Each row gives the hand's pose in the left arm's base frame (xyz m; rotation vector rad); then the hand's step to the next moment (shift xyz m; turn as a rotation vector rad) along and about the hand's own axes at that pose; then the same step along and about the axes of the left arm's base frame.
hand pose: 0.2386 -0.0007 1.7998 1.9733 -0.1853 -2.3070
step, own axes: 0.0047 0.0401 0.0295 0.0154 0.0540 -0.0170
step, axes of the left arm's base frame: -0.0300 -0.0395 0.0062 0.0142 -0.0562 -0.0091
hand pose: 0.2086 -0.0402 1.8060 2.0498 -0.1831 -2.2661
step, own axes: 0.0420 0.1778 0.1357 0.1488 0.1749 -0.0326
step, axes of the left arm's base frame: -0.1429 -0.1771 -0.0028 0.0138 -0.1950 -0.1249
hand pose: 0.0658 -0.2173 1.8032 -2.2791 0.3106 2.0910
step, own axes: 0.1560 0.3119 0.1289 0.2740 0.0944 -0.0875
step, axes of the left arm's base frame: -0.1675 -0.3044 -0.1322 0.0907 -0.1404 -0.2524
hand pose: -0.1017 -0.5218 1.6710 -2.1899 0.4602 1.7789
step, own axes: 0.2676 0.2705 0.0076 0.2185 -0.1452 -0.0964
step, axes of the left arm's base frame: -0.0683 -0.2611 -0.2683 0.1876 0.0776 -0.1921
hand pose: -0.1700 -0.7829 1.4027 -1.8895 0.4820 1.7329
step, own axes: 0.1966 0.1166 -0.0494 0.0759 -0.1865 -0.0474
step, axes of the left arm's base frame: -0.0062 -0.1051 -0.2088 0.1561 0.1272 -0.0472
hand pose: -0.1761 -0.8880 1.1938 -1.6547 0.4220 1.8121
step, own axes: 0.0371 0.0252 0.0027 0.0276 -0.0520 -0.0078
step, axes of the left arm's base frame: -0.0184 -0.0082 -0.0402 0.0394 0.0404 -0.0186
